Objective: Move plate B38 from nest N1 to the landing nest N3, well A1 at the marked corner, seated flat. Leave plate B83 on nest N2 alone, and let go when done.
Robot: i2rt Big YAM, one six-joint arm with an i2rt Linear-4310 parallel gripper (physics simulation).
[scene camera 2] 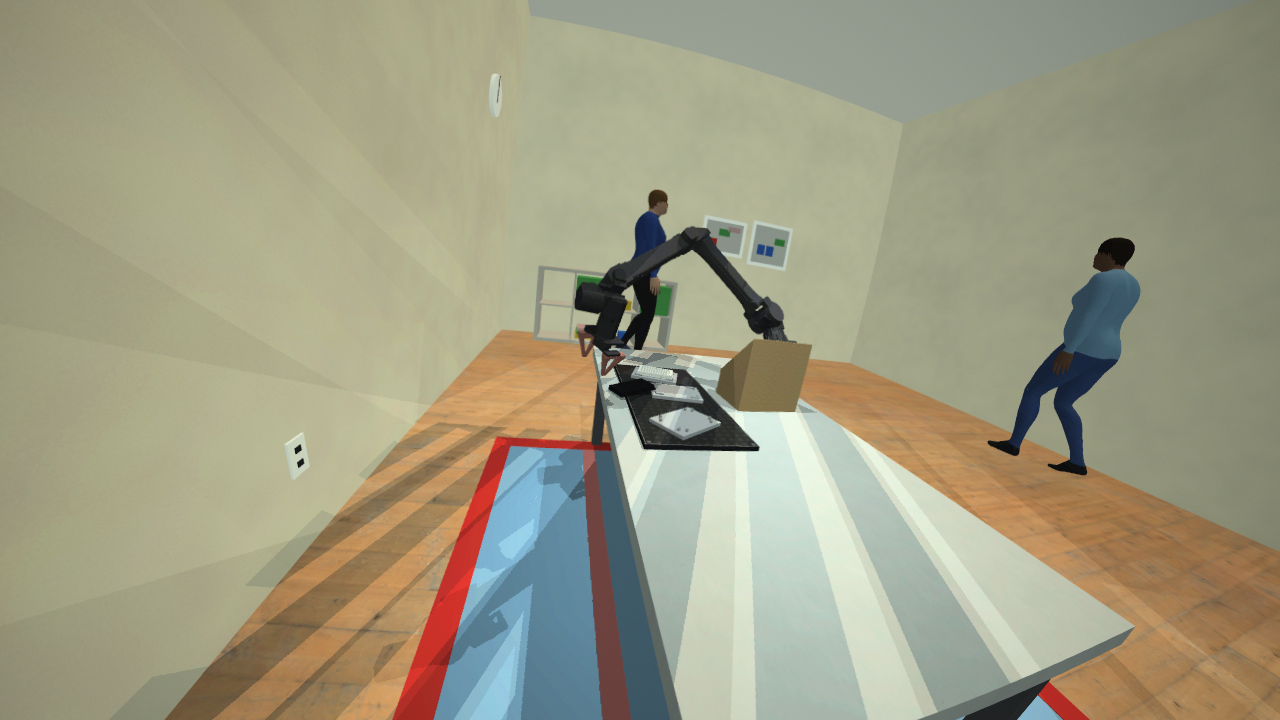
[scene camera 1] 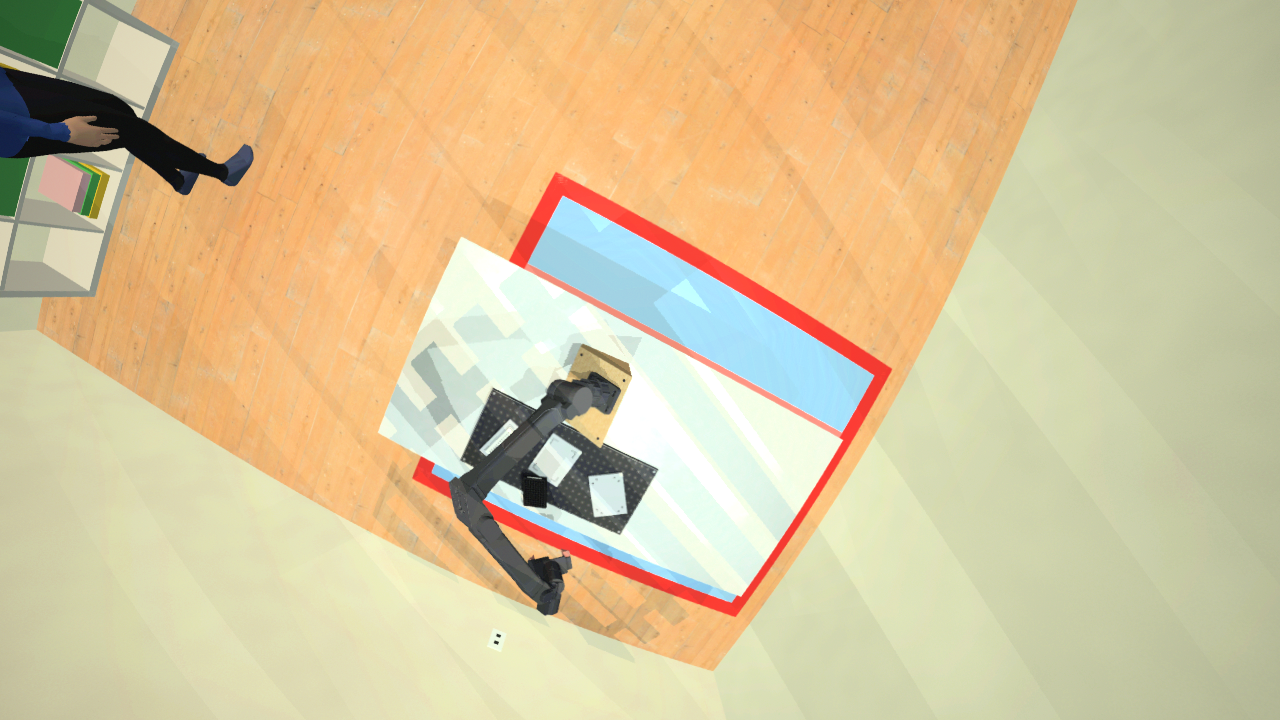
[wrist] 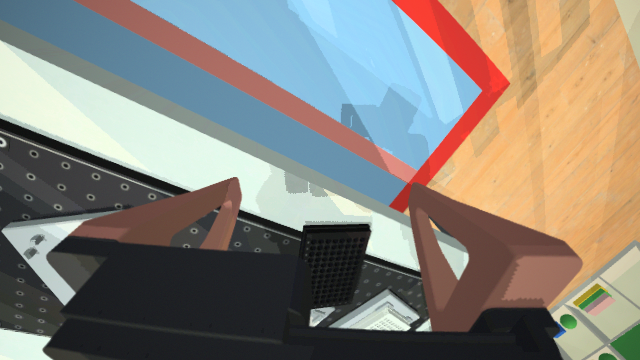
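My gripper (scene camera 1: 565, 557) (scene camera 2: 597, 361) (wrist: 323, 189) is open and empty, pointing down off the table's long edge, apart from the plates. A white well plate (scene camera 1: 498, 437) (scene camera 2: 654, 372) (wrist: 389, 321) sits at the far end of the black perforated board; its nest is mostly hidden. The middle nest (scene camera 1: 554, 459) (scene camera 2: 677, 393) is pale; whether a plate sits on it is unclear. The near-end nest (scene camera 1: 608, 494) (scene camera 2: 684, 421) is a bare light plate with small corner posts. No labels or A1 mark can be read, so I cannot tell which is B38, B83, N1 or N3.
A black block with a grid of holes (scene camera 1: 534, 490) (scene camera 2: 631, 387) (wrist: 336, 265) lies by the middle nest at the board's edge. A tan wedge-shaped box (scene camera 1: 586, 425) (scene camera 2: 773, 380) stands behind the board (scene camera 1: 586, 504) (scene camera 2: 707, 440), beside the arm's base. Two people stand away from the table.
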